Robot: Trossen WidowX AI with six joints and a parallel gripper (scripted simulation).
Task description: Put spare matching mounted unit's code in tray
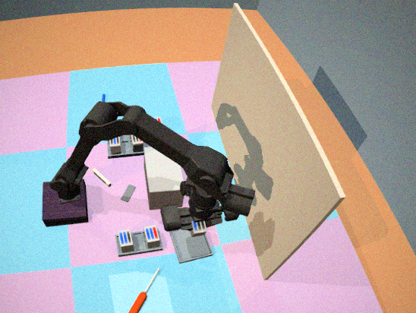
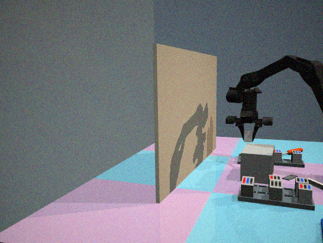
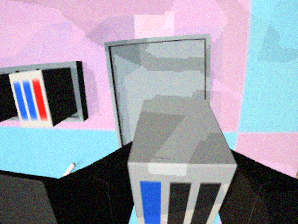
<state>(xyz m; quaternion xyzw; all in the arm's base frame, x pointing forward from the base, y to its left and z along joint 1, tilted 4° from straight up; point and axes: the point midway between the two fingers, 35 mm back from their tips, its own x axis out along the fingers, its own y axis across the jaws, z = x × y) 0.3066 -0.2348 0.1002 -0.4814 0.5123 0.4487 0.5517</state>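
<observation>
The grey tray lies 10 mm behind my gripper tip, 10 mm to the left of it and 80 mm below it. From my gripper tip the other things lie so: mounted unit 20 mm behind, 210 mm to the left, 30 mm below; tall board 210 mm ahead, 160 mm to the left, 140 mm above; rack 150 mm behind, 40 mm to the left, 80 mm below.
</observation>
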